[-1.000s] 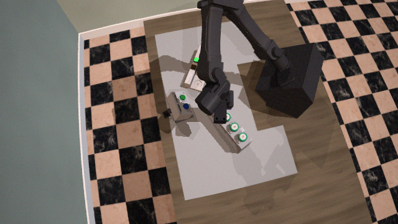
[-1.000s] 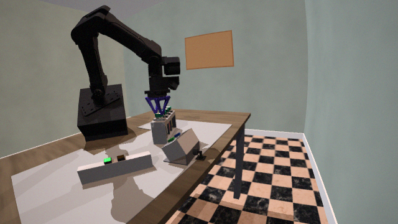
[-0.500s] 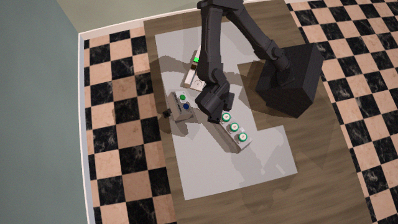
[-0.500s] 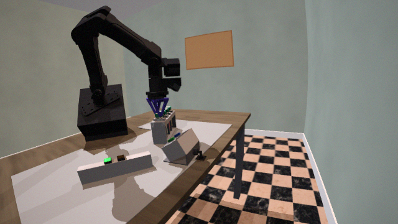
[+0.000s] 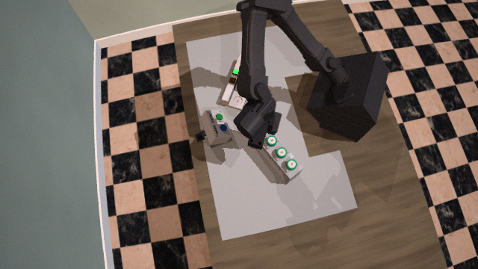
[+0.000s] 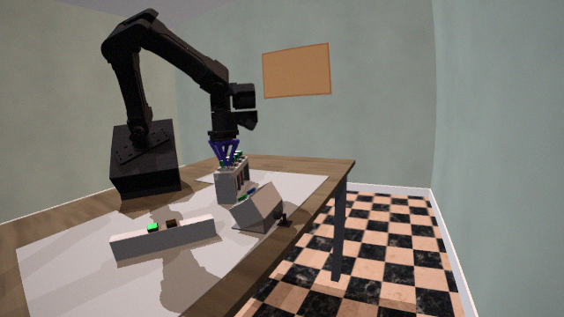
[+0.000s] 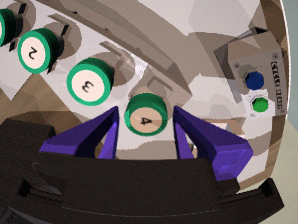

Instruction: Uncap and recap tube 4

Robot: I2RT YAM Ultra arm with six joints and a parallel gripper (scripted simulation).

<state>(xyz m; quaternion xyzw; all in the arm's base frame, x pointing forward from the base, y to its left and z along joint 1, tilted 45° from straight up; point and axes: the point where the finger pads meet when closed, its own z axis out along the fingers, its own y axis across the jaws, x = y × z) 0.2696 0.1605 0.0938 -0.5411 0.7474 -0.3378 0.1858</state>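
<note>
Right now my hand is 5 cm to the right of the cap 3 and 2 cm past it. Round my hand: cap 2: 9 cm to the left, 5 cm behind, 1 cm below; green ready key: 14 cm ahead, 9 cm to the right, 5 cm below; blue cycle key: 13 cm ahead, 5 cm to the right, 5 cm below.
</note>
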